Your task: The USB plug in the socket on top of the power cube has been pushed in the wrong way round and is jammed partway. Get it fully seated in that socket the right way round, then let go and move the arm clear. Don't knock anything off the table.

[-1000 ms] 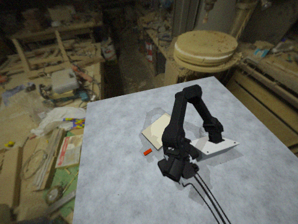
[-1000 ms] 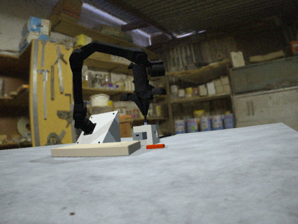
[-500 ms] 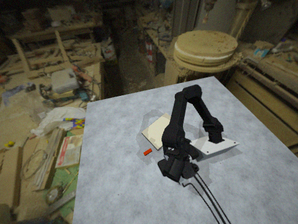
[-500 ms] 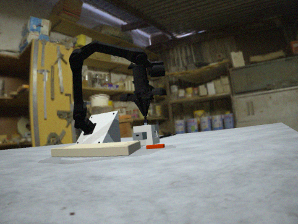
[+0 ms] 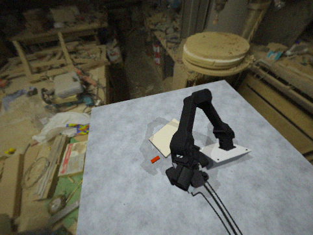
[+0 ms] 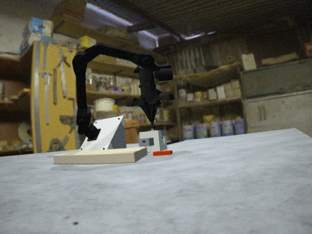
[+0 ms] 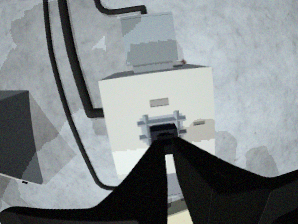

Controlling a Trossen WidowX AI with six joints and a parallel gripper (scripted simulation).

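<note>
Right now the USB plug is 2 cm below my gripper tip. From my gripper tip the other things lie so: flat beige board (25 cm to the right, 10 cm below, 4 cm behind); orange block (15 cm to the right, 11 cm below, 11 cm ahead); grey socket (4 cm below).
</note>
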